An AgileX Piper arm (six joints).
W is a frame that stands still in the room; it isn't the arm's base.
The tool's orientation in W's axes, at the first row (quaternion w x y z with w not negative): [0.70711 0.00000 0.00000 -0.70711]
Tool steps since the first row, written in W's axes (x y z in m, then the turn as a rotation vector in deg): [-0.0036 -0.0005 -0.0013 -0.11 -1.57 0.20]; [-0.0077 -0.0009 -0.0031 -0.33 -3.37 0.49]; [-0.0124 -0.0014 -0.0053 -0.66 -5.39 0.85]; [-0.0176 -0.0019 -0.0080 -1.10 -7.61 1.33]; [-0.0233 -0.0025 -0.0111 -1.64 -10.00 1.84]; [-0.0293 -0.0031 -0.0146 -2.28 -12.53 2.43]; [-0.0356 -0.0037 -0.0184 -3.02 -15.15 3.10]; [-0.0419 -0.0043 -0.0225 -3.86 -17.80 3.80]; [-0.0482 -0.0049 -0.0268 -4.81 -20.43 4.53]
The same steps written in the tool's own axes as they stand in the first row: [0.0005 -0.0036 -0.0013 1.57 -0.11 0.20]; [0.0009 -0.0077 -0.0031 3.37 -0.33 0.49]; [0.0014 -0.0124 -0.0053 5.39 -0.66 0.85]; [0.0019 -0.0176 -0.0080 7.61 -1.10 1.33]; [0.0025 -0.0233 -0.0111 10.00 -1.64 1.84]; [0.0031 -0.0293 -0.0146 12.53 -2.28 2.43]; [0.0037 -0.0356 -0.0184 15.15 -3.02 3.10]; [0.0043 -0.0419 -0.0225 17.80 -3.86 3.80]; [0.0049 -0.0482 -0.0268 20.43 -4.81 4.53]
